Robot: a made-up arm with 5 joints.
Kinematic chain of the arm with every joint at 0, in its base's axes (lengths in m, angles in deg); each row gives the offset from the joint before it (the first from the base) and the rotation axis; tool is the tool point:
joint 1: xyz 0 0 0.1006 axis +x
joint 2: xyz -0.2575 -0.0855 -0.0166 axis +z
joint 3: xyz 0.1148 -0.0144 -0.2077 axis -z
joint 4: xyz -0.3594 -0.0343 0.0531 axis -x
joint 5: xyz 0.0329 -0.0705 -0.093 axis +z
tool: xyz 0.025 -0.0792 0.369
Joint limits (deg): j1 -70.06..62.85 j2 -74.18..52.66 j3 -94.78..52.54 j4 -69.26..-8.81 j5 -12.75..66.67
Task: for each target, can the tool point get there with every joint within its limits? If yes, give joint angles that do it. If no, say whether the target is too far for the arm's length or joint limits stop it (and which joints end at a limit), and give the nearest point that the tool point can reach.
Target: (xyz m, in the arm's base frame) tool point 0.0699 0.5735 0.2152
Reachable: no: joint limits stop it (at a limit: joint 1, joint 2, joint 3, joint 4) | nearest point 0.2337 0.2375 0.1332 | short by 0.383 m
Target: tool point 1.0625 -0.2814 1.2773
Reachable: no: too far | nearest point 0.1770 -0.2434 0.4942 | short by 1.183 m
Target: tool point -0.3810 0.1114 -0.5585
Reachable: no: joint limits stop it (at a limit: joint 1, joint 4, joint 5) | nearest point -0.3810 -0.0515 -0.4750 | short by 0.183 m
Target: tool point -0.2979 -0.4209 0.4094
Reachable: yes | joints -36.72 -23.96 -46.90 -30.89 20.58
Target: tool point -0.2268 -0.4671 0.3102
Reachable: yes | joints -38.00 0.98 -24.63 -60.64 52.18
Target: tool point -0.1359 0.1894 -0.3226
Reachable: no: joint limits stop it (at a limit: joint 1, joint 2, joint 4) | nearest point -0.1154 -0.0212 -0.3776 | short by 0.219 m
